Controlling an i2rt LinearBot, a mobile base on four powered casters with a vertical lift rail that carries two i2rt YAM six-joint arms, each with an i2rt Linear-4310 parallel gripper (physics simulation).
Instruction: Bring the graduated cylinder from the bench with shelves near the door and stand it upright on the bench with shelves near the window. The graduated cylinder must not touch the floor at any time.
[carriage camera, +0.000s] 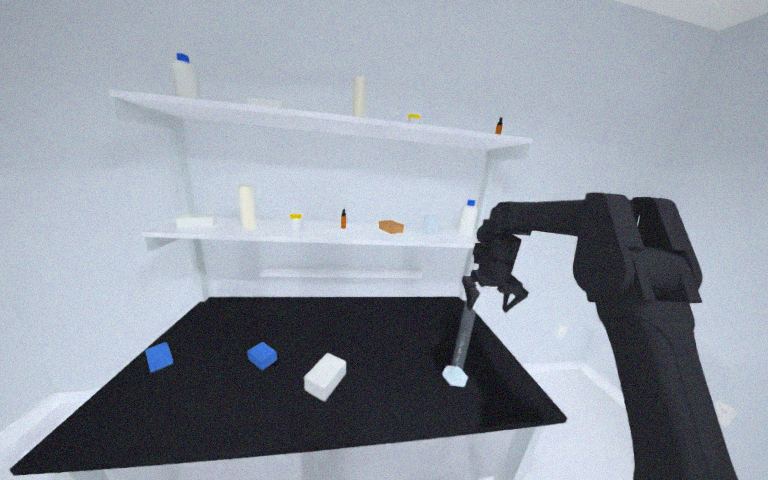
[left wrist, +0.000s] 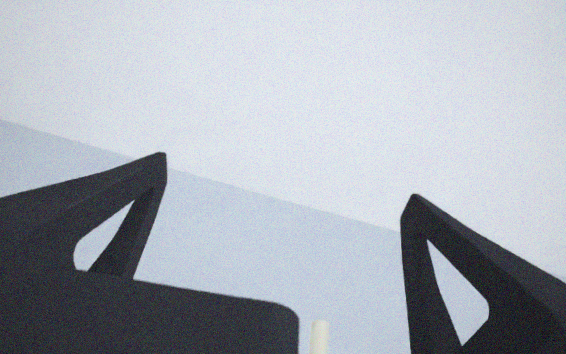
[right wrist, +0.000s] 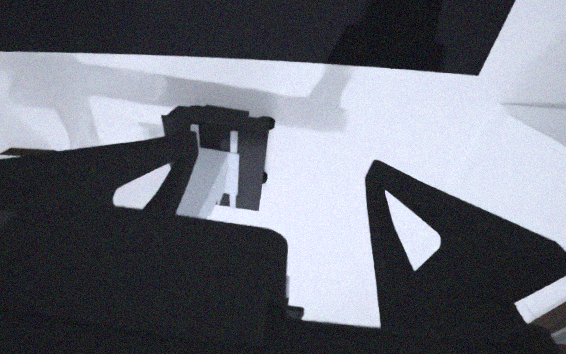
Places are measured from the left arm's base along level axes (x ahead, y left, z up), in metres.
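Pixels of known places: left gripper, fingertip midpoint: (left wrist: 288, 186); right gripper, fingertip midpoint: (carriage camera: 486, 310) (right wrist: 284, 155).
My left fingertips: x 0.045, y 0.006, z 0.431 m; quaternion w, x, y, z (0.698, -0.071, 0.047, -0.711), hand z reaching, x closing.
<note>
Ahead of a thing's pixels: the offset from my left fingertips to its middle. Level surfaces: height alone.
The graduated cylinder @(dx +0.551, dy -0.678, dz -0.577 m) (carriage camera: 463, 344), a clear grey tube on a pale hexagonal foot, stands upright on the right part of the black bench top @(dz -0.745 m) (carriage camera: 198, 418) (right wrist: 200, 30) in the carriage view. Its top is hidden behind a right fingertip. My right gripper (carriage camera: 488, 309) (right wrist: 284, 155) is open and empty. It overlaps the tube in the carriage view, but the right wrist view shows floor between the fingers and the bench edge beyond them; the cylinder does not show there. My left gripper (left wrist: 288, 186) is open and empty, with wall and ceiling behind it.
Two blue blocks @(dx +0.566, dy +0.435, dz -0.724 m) (carriage camera: 159, 357) @(dx +0.594, dy +0.072, dz -0.724 m) (carriage camera: 261, 356) and a white block @(dx +0.511, dy -0.192, dz -0.715 m) (carriage camera: 325, 376) lie on the bench top. An upper shelf @(dz +0.150 m) (carriage camera: 317, 121) and a lower shelf (carriage camera: 317, 234) hold bottles, jars and boxes. The robot's dark base (right wrist: 252, 170) shows in the right wrist view.
</note>
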